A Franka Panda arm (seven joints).
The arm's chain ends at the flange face. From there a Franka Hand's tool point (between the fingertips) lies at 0.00 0.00 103.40 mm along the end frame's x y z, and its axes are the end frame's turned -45 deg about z.
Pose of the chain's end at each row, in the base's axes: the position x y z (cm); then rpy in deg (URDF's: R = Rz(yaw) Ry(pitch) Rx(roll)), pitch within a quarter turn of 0, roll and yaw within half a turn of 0:
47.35, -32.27, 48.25, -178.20, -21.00, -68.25
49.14, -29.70, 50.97, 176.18, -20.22, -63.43
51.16, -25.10, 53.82, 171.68, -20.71, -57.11
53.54, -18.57, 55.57, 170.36, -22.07, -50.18
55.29, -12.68, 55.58, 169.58, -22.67, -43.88
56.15, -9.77, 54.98, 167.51, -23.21, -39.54
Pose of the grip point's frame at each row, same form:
49.02, -35.59, 38.60, 166.00, -15.91, -20.95
50.12, -33.20, 41.29, 162.87, -11.55, -17.37
51.87, -28.95, 44.25, 159.52, -8.88, -12.03
54.66, -22.62, 46.12, 157.66, -8.97, -5.29
56.82, -16.74, 46.20, 156.72, -8.89, 0.86
57.79, -14.03, 45.70, 154.96, -7.94, 4.65

